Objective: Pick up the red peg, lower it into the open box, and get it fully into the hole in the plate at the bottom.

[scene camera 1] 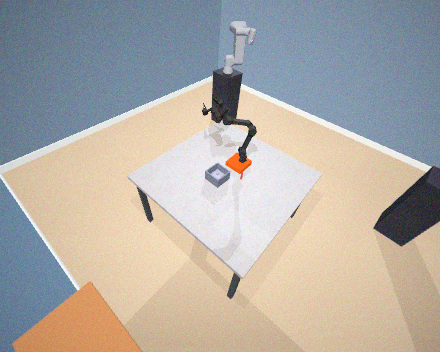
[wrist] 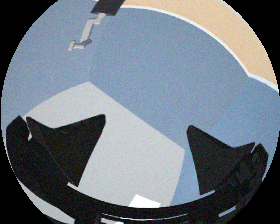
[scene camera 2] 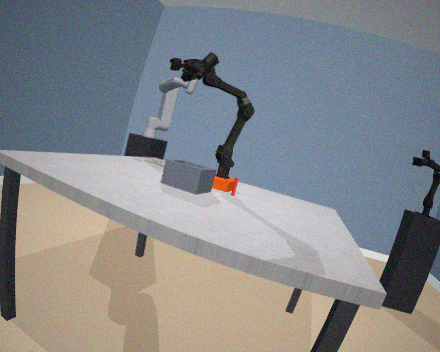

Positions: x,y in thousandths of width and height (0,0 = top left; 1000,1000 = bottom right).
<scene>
In view: my gripper (wrist: 530,556) and a grey box (scene camera 2: 419,499).
The wrist view misses the grey box: it is out of frame.
</scene>
